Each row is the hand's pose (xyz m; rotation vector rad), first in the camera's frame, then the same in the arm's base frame.
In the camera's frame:
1: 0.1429 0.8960 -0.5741 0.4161 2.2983 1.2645
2: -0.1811 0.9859 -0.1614 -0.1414 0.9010 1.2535
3: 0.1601 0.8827 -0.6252 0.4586 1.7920 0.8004
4: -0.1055 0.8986 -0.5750 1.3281 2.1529 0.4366
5: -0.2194 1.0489 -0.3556 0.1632 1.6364 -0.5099
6: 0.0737 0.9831 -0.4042 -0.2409 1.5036 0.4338
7: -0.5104 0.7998 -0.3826 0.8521 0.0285 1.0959
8: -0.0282 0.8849 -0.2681 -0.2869 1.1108 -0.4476
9: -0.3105 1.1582 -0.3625 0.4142 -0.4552 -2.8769
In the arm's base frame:
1: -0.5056 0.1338 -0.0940 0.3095 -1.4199 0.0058
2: -0.2532 0.5333 0.1510 0.0071 -1.8974 -1.4071
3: -0.5201 0.0822 -0.1087 0.5655 -1.9906 -0.2646
4: -0.3422 0.1173 0.0924 0.5606 -1.9541 0.7879
5: -0.3192 0.3611 0.2466 1.9716 -2.0257 -0.2221
6: -0.4798 0.3159 -0.0080 1.1072 -1.8379 -0.9949
7: 0.0438 0.2492 0.3030 0.9677 2.6987 0.9703
8: -0.3096 0.4137 -0.0147 2.1013 -2.0118 -1.1508
9: -0.3373 0.3778 0.3869 -1.2961 -0.2626 -0.7594

